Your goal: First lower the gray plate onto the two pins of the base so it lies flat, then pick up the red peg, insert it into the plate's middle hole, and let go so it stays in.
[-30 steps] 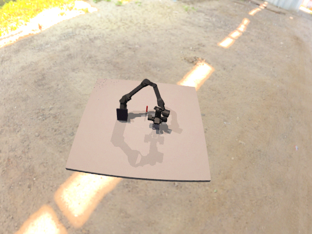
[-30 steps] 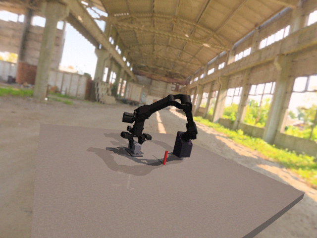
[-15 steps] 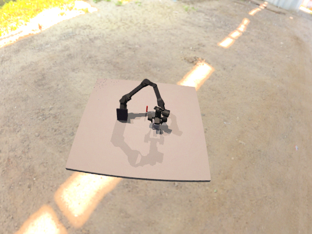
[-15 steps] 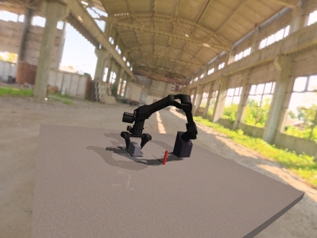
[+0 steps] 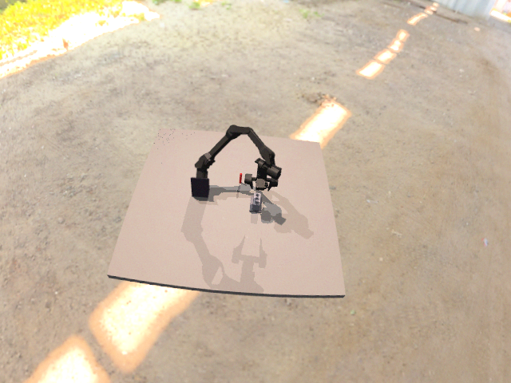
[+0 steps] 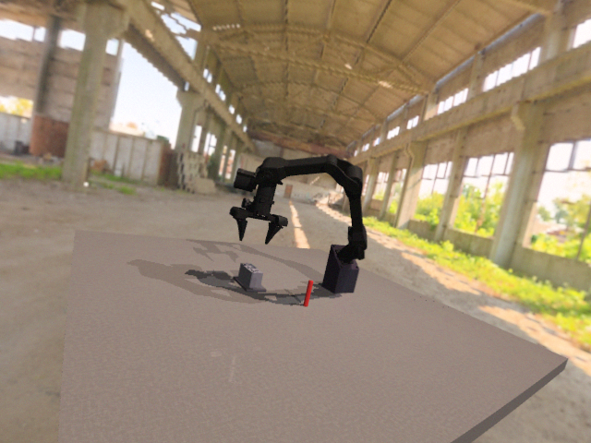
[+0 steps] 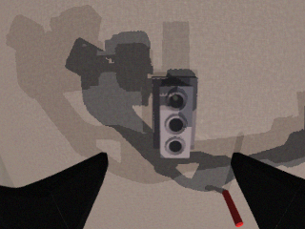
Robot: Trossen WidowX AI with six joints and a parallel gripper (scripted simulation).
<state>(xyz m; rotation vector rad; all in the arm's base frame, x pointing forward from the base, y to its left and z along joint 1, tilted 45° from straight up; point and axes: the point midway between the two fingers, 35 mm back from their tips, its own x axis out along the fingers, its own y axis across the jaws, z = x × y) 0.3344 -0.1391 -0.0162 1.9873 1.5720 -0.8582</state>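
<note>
My gripper tip is now 9 cm past the red peg, 20 cm to the right of it and 10 cm above it. Also, from my gripper tip: gray plate (1 cm behind, 1 cm to the left, 10 cm below); base (1 cm behind, 1 cm to the left, 13 cm below).
</note>
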